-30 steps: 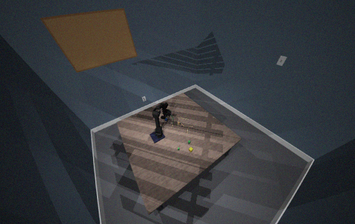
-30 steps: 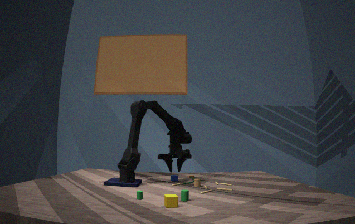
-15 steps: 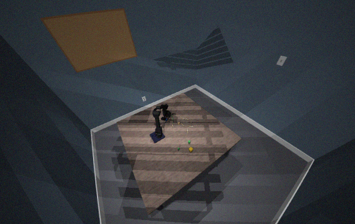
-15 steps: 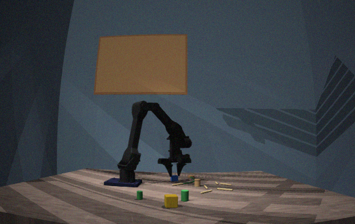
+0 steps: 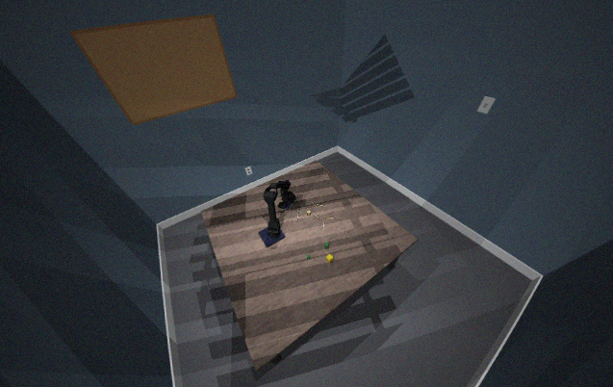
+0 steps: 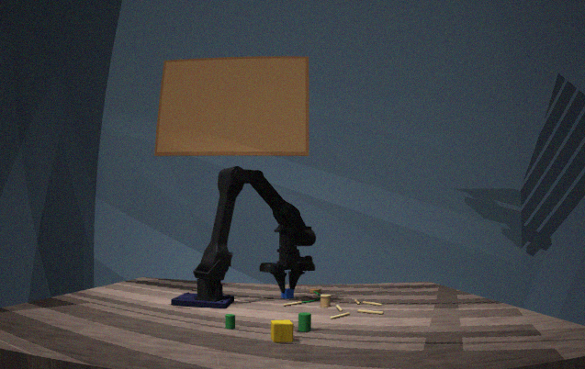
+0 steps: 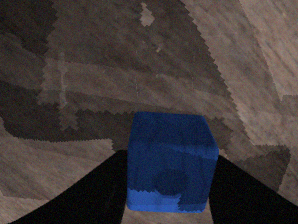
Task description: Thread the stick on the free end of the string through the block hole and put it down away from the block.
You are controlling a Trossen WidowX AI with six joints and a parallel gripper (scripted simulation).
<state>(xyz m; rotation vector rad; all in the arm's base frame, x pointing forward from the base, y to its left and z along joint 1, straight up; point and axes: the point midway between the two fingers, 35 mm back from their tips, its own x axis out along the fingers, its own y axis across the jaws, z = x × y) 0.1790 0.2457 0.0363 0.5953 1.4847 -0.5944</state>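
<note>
Right now my gripper tip is 13 cm to the left of the thin wooden stick, 5 cm short of it and 1 cm above it. The rest, counted from my gripper tip: blue block: right at my gripper tip; then tan wooden cylinder: 16 cm to the right, 14 cm ahead; then round wooden button: 16 cm to the left, 7 cm ahead, 1 cm below.
</note>
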